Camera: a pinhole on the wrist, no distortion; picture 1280 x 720 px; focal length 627.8 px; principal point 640.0 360.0 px. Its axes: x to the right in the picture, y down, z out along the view. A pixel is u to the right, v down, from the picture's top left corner.
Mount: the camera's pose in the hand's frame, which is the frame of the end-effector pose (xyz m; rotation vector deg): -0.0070 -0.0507 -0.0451 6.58 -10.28 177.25
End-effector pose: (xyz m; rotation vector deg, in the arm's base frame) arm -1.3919 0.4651 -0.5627 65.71 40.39 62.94
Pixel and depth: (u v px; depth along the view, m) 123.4 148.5 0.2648
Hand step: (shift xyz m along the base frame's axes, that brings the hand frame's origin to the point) 0.2669 0.1439 0.0824
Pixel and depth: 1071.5 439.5 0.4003
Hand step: 0.2808 -0.3710 -0.0429
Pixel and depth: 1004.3 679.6 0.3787
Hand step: 0.3036 -0.3157 -0.1849
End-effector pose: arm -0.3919 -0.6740 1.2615 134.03 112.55 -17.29
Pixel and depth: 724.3 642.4 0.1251
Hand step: -0.1288 -0.0084 -0.0602
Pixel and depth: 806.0 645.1 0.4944
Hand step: -0.3831 -0.1272 -0.3746
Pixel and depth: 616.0 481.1 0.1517
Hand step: -0.1050 0.0073 -0.0939
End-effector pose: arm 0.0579 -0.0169 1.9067 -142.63 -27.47 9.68
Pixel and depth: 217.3 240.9 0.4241
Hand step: 0.1977 0.3326 -0.2820
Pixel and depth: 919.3 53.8 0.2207
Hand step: -0.1115 0.0453 -0.1764
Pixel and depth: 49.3 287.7 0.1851
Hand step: 0.1216 0.1791 -0.0731
